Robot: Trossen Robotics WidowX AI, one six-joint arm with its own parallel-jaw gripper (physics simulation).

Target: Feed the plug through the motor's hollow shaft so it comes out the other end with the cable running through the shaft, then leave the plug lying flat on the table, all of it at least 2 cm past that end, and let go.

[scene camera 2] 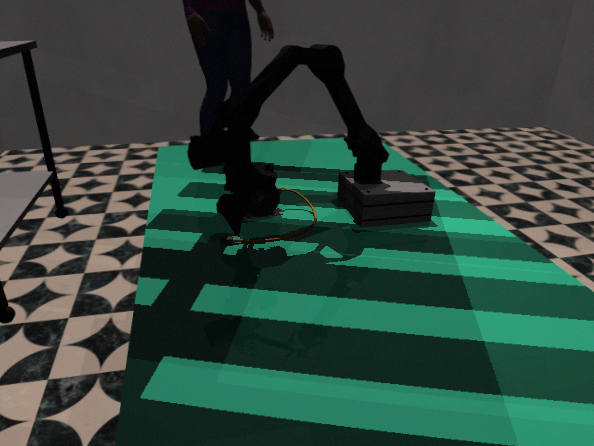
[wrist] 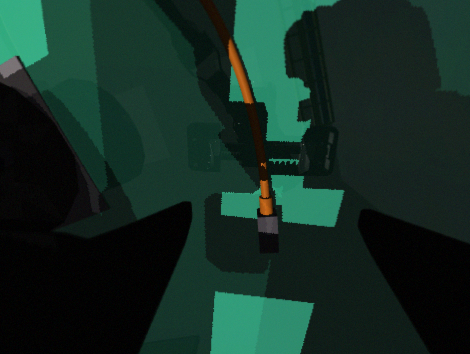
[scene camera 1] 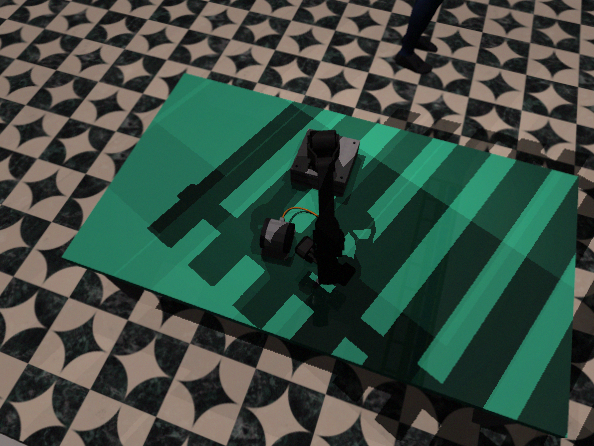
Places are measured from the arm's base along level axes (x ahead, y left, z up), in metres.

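Pixels of known places: gripper, between the fingertips: [scene camera 2: 240, 224] [wrist: 274, 213]; arm's base, origin of its link: [scene camera 2: 367, 180].
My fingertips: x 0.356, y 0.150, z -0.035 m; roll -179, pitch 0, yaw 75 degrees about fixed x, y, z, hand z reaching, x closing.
For each thing: its top centre in the pictures, then the offset to it from my fingertips. Level surfaces: height alone.
- plug, centre of its top: [wrist: 268, 235] [scene camera 2: 226, 237] 0.007 m right, 0.035 m ahead, 0.036 m down
- motor, centre of its top: [scene camera 2: 257, 175] [scene camera 1: 277, 227] 0.183 m right, 0.060 m back, 0.052 m up
- green table, height of its surface: 0.050 m down
The plug [scene camera 2: 226, 240] [wrist: 268, 234], a small dark block with a grey band, lies on the green table. Its orange cable [scene camera 1: 297, 208] [scene camera 2: 315, 210] [wrist: 241, 70] curves back from it to the motor's side. The motor [scene camera 1: 277, 239] [scene camera 2: 264, 197] [wrist: 30, 160] is a dark, thick cylinder lying on its side, left of the plug in the wrist view. Its hollow shaft cannot be made out. My gripper [scene camera 2: 238, 231] [wrist: 274, 213] is open and empty, its fingers wide apart on both sides of the plug and above it. The arm hides the plug in scene camera 1.
The arm's grey base box [scene camera 1: 351, 145] [scene camera 2: 397, 205] stands on the green table [scene camera 1: 125, 115] [scene camera 2: 450, 300], behind the motor in scene camera 1. Dark striped shadows cross the table. A person [scene camera 1: 417, 30] [scene camera 2: 227, 55] stands beyond the table. A cart [scene camera 2: 40, 110] stands at the left in scene camera 2.
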